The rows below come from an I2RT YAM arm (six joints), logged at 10 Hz.
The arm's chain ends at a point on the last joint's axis. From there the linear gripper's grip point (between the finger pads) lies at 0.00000 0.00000 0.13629 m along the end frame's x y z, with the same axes.
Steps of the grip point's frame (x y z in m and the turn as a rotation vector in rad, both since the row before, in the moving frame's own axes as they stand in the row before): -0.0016 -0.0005 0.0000 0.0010 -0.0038 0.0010; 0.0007 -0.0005 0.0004 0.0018 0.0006 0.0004; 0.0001 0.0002 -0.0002 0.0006 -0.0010 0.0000; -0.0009 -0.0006 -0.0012 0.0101 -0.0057 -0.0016; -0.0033 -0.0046 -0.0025 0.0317 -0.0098 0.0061; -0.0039 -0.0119 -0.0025 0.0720 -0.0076 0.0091; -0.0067 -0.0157 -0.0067 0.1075 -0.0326 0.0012; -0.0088 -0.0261 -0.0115 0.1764 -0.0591 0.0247
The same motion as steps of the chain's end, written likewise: -0.0011 -0.0004 0.0000 0.0010 -0.0038 0.0010; 0.0006 -0.0003 0.0004 0.0018 0.0006 0.0004; 0.0002 0.0003 -0.0002 0.0006 -0.0010 0.0000; -0.0001 0.0008 -0.0012 0.0101 -0.0057 -0.0016; -0.0020 -0.0003 -0.0024 0.0317 -0.0098 0.0061; -0.0029 -0.0021 -0.0021 0.0720 -0.0076 0.0091; -0.0023 -0.0011 -0.0058 0.1075 -0.0326 0.0012; -0.0011 -0.0021 -0.0091 0.1764 -0.0591 0.0247
